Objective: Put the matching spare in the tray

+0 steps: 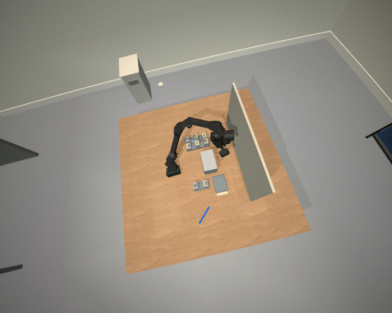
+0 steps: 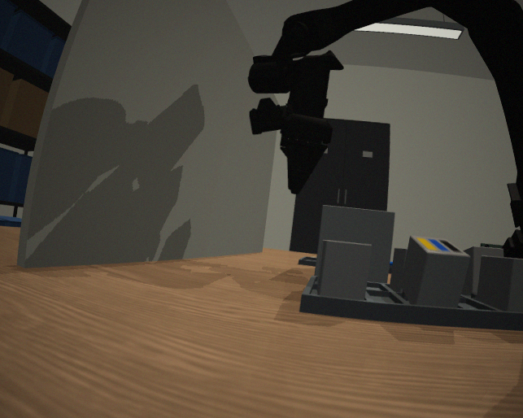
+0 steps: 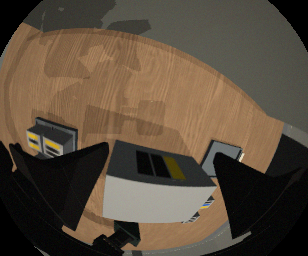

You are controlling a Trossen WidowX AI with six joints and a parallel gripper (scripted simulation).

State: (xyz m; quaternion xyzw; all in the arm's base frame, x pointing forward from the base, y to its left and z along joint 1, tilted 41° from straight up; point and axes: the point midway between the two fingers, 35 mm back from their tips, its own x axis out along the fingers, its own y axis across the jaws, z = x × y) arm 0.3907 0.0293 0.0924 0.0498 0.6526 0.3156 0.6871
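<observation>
Now: gripper tip 24 cm past the grey spare, 11 cm to the right of it and 8 cm above it. From my gripper tip the other things lie so: tray (22 cm to the right, 12 cm below, 3 cm behind); then mounted unit (10 cm behind, 7 cm below, 4 cm to the right); then tall panel (15 cm ahead, 10 cm above, 2 cm to the right).
</observation>
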